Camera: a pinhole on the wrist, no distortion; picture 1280 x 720 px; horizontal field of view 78.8 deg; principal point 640.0 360.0 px. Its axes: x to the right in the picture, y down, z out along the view. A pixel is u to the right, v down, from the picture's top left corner.
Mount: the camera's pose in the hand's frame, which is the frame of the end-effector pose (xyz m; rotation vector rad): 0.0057 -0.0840 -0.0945 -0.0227 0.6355 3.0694
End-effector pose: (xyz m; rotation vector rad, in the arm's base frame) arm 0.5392 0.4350 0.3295 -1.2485 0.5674 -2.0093
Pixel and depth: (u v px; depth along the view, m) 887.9 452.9 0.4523
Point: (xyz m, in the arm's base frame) 0.9021 0.5105 0.3621
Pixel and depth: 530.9 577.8 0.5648
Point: 0.9528 0.3791 0.5930
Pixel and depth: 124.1 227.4 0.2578
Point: 0.6211 0.2661 0.4497
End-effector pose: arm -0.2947 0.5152 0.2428 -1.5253 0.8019 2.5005
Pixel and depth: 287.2 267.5 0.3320
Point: -0.5557 0.5124 0.2153
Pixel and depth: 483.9 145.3 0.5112
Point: -0.6876 0.4405 0.3641
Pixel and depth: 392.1 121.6 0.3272
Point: -0.5289 0.4602 0.2643
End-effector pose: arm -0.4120 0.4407 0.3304 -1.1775 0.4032 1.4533
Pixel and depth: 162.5 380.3 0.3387
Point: -0.5085 0.7194 0.2403
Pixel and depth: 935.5 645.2 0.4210
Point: -0.5374 0.6476 0.6362
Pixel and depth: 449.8 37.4 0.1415
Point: -0.4337 0.4647 0.2943
